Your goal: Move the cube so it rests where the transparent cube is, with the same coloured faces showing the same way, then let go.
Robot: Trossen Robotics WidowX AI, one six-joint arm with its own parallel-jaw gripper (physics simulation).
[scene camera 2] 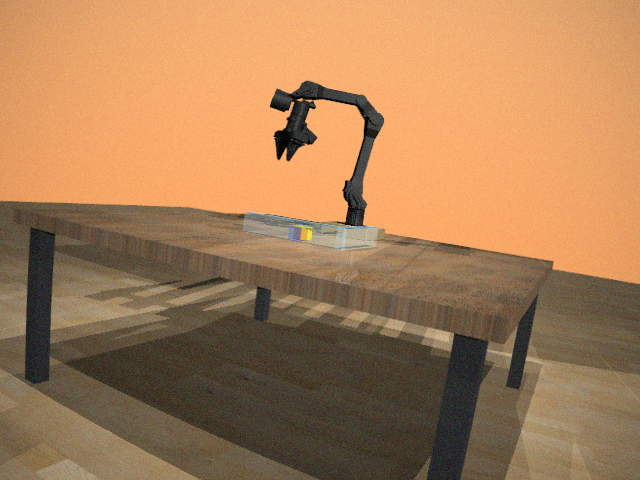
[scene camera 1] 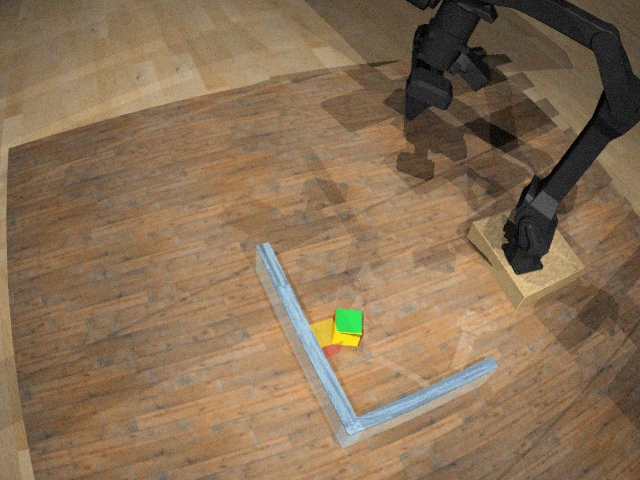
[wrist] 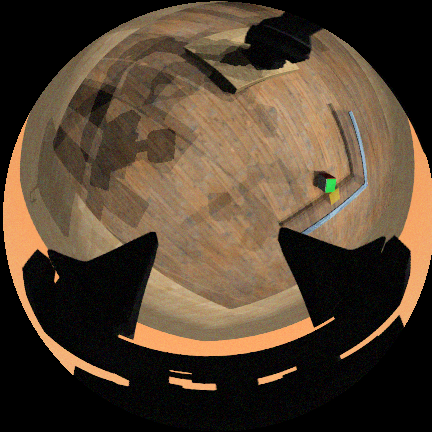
Labels:
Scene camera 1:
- gripper: 410, 101
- cube: 349, 322, on the table
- transparent cube: 328, 336
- L-shaped grey rail: 349, 429

